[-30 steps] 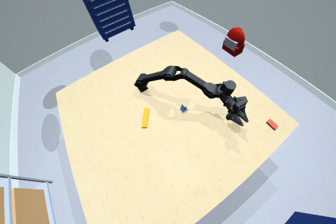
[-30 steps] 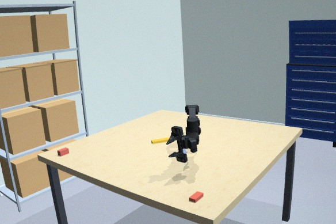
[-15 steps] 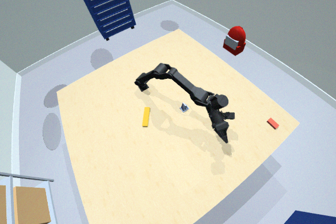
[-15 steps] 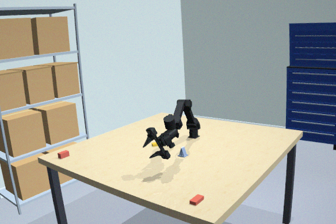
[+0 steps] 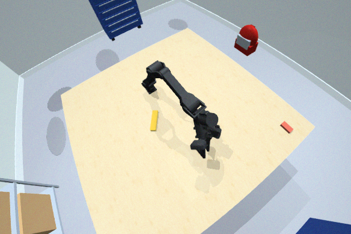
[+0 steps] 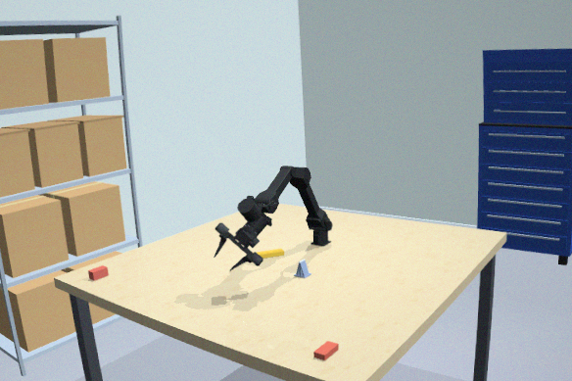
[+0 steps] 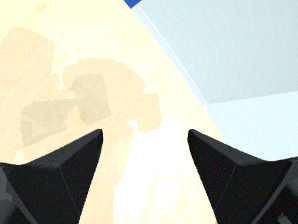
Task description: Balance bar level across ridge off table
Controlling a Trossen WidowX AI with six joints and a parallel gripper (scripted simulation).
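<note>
Right now my gripper tip is 36 cm past the yellow bar, 11 cm to the left of it and 10 cm above it. From my gripper tip the other things lie so: red block: 15 cm ahead, 51 cm to the right, 9 cm below.
</note>
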